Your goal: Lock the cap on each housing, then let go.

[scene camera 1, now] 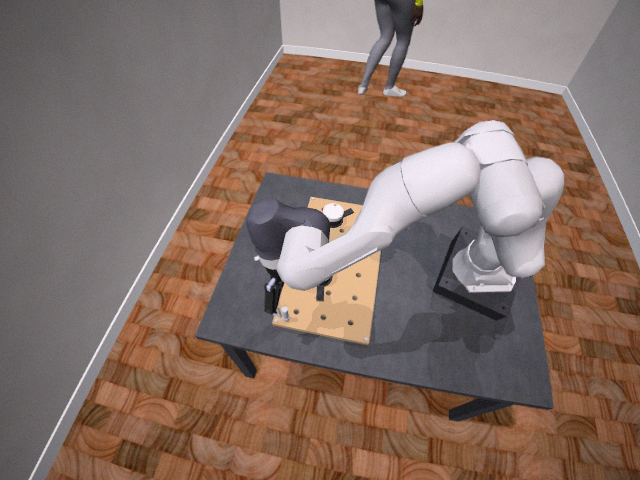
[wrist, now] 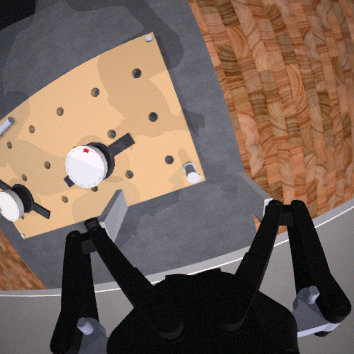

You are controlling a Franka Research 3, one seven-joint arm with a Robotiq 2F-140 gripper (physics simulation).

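Observation:
A white round cap (wrist: 86, 167) with a red mark sits on a black housing (wrist: 121, 144) near the board's middle; in the scene view the arm hides this cap, and part of its housing's dark bar (scene camera 1: 320, 293) shows. Another white cap (scene camera 1: 333, 211) (wrist: 10, 206) sits on a second black housing (scene camera 1: 348, 212) (wrist: 41, 212) at the board's far end; it is cut by the left edge of the wrist view. Whether either cap is locked I cannot tell. My gripper (scene camera 1: 272, 304) (wrist: 180, 190) is wide open and empty, above the table beside the board's left edge, apart from both caps.
The caps' housings stand on a tan board (scene camera 1: 364, 289) (wrist: 145, 100) with holes, on a dark table (scene camera 1: 413, 356) (wrist: 175, 230). An upright silver peg (scene camera 1: 284, 313) (wrist: 191, 171) stands at its near left corner. A grey pin (wrist: 6, 126) shows at the wrist view's left edge. A person (scene camera 1: 395, 41) stands beyond the table.

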